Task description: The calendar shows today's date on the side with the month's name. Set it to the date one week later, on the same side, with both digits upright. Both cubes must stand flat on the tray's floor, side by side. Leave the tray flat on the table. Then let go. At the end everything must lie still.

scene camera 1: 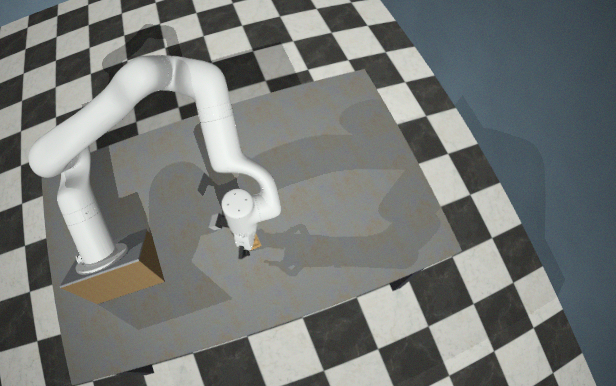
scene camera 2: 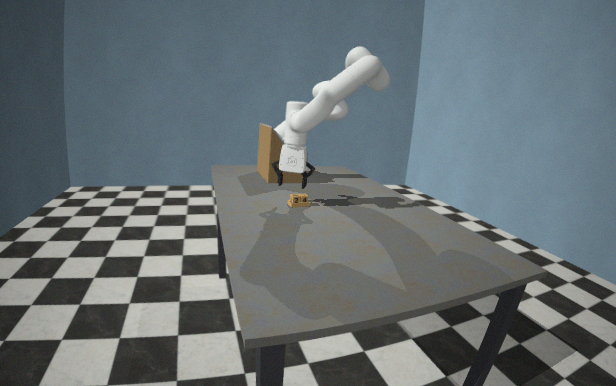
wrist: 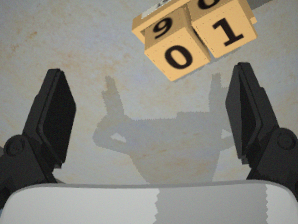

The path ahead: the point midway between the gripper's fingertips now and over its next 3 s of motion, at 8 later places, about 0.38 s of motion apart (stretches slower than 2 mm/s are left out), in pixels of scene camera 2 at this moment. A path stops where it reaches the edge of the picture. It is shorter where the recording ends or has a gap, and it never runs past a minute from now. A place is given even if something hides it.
My gripper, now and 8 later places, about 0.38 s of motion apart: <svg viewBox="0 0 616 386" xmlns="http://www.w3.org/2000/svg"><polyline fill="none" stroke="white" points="291,186 296,187 302,188 308,190 312,190 317,191 317,191 315,191 313,191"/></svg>
